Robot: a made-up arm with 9 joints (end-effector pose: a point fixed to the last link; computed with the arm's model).
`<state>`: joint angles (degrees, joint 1 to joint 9).
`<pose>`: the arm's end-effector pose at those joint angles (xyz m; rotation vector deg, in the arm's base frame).
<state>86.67 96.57 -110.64 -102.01 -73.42 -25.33 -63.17 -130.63 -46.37</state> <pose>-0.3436 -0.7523 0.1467 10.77 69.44 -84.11</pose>
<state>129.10 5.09 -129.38 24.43 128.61 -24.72 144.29 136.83 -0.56</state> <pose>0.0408 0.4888 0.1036 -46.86 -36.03 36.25</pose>
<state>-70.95 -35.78 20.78 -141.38 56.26 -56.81 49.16 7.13 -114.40</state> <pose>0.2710 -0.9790 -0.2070 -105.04 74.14 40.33</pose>
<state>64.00 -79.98 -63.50 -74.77 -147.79 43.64 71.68 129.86 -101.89</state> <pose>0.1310 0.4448 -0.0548 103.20 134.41 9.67</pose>
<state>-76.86 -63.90 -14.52 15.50 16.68 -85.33 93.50 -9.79 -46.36</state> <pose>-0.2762 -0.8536 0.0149 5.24 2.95 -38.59</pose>
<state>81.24 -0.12 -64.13 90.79 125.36 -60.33 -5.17 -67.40 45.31</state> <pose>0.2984 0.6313 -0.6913 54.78 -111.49 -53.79</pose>
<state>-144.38 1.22 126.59 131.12 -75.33 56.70 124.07 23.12 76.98</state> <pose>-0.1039 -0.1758 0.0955 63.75 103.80 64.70</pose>
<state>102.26 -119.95 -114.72 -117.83 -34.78 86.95 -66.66 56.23 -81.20</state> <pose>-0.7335 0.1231 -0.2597 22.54 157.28 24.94</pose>
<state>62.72 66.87 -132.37 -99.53 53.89 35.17 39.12 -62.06 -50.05</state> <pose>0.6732 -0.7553 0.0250 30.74 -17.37 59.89</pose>
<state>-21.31 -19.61 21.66 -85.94 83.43 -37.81 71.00 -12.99 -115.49</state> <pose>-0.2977 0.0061 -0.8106 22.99 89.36 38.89</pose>
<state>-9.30 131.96 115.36 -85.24 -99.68 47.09 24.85 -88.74 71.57</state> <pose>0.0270 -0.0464 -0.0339 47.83 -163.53 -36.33</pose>
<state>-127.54 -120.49 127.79 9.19 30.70 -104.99 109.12 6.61 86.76</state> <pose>0.7067 0.5393 0.0737 -11.75 -54.33 -80.70</pose>
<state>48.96 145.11 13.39 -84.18 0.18 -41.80 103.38 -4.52 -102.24</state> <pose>-0.3683 0.2960 -0.7505 61.72 64.40 -119.53</pose>
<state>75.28 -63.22 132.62 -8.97 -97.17 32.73 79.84 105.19 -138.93</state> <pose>0.2079 -0.2246 -0.3215 -46.27 78.25 -94.18</pose>
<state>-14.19 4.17 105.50 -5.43 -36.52 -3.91 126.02 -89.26 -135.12</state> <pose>0.2196 0.5273 -0.1519 112.38 69.17 29.03</pose>
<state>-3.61 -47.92 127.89 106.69 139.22 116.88 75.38 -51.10 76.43</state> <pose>0.7927 0.1282 0.5004 8.98 78.34 -70.36</pose>
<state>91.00 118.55 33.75 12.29 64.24 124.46 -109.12 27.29 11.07</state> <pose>-0.7212 0.3387 -0.1155 -98.55 -112.05 5.52</pose>
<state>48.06 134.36 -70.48 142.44 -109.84 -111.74 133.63 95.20 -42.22</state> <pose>-0.1257 0.3615 -0.1879 15.69 56.01 93.91</pose>
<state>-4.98 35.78 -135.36 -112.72 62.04 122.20 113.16 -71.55 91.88</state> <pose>0.3832 -0.2517 0.3701 -52.93 22.62 -98.72</pose>
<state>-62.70 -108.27 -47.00 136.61 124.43 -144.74 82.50 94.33 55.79</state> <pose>-0.3247 -0.7384 0.5085 -13.25 81.66 -0.48</pose>
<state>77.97 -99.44 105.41 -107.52 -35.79 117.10 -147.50 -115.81 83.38</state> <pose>0.4842 -0.2544 0.1652 -26.63 37.36 145.45</pose>
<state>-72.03 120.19 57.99 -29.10 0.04 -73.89 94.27 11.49 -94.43</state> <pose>-0.5897 -0.8887 0.5249 25.76 -130.93 -89.69</pose>
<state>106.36 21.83 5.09 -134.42 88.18 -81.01 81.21 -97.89 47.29</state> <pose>0.0498 1.0424 -0.2775 -55.15 -48.99 -93.10</pose>
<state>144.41 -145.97 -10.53 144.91 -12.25 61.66 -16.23 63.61 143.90</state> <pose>0.4712 0.7523 0.3255 32.37 159.25 -35.42</pose>
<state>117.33 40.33 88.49 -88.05 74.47 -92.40 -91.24 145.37 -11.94</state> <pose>-0.0580 0.3579 0.6697 -34.97 5.53 58.94</pose>
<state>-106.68 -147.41 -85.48 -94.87 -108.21 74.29 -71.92 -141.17 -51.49</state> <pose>-0.3209 0.0914 0.8800 -20.08 -93.02 100.57</pose>
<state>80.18 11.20 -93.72 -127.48 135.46 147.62 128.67 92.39 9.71</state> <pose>0.2383 -0.1464 -0.4770 -52.71 31.41 81.53</pose>
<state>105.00 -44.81 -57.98 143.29 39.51 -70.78 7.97 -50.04 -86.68</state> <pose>-0.1751 1.0180 -0.0047 11.72 -20.26 126.05</pose>
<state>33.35 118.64 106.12 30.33 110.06 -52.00 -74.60 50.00 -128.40</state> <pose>-0.4043 -1.1092 -0.1877 122.14 -21.72 -123.78</pose>
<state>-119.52 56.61 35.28 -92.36 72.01 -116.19 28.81 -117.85 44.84</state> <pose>-0.1361 -0.8888 0.5314 67.94 115.18 -15.61</pose>
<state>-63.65 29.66 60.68 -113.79 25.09 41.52 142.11 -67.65 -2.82</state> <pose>-0.4693 0.0278 0.0807 -85.52 11.72 -49.46</pose>
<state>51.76 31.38 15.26 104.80 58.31 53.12 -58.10 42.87 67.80</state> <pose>0.0137 0.8282 -0.2275 85.98 -48.84 -97.04</pose>
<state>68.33 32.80 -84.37 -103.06 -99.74 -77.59 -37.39 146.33 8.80</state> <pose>-0.3414 -0.7211 0.1715 3.06 31.26 -67.41</pose>
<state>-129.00 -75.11 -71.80 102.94 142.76 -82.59 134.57 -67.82 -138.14</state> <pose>0.3604 0.2708 0.8098 -78.57 -8.04 -16.61</pose>
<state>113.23 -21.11 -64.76 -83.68 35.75 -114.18 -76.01 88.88 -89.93</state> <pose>0.4037 0.0964 -0.3821 -144.70 0.02 -26.79</pose>
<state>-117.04 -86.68 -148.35 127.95 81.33 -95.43 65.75 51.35 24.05</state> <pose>-0.2870 0.8790 0.5370 -100.23 47.83 -109.79</pose>
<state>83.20 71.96 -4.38 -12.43 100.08 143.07 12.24 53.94 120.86</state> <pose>-0.1966 0.8732 -0.2387 80.66 -145.75 19.37</pose>
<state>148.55 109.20 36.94 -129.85 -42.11 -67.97 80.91 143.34 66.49</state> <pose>-0.5553 0.1240 0.5398 -11.57 -2.24 -23.84</pose>
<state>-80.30 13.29 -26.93 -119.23 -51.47 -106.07 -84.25 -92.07 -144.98</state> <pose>-0.2239 0.2072 0.8709 10.44 -51.51 78.01</pose>
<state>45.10 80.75 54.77 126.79 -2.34 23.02 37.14 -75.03 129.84</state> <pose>-0.9711 -0.3209 -0.4294 -21.94 -55.93 111.45</pose>
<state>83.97 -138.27 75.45 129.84 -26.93 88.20 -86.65 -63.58 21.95</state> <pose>0.7620 0.1067 -0.6341 76.07 -142.07 -28.77</pose>
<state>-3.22 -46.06 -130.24 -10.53 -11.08 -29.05 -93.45 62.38 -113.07</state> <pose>-0.4267 0.3015 0.4355 15.74 84.23 59.18</pose>
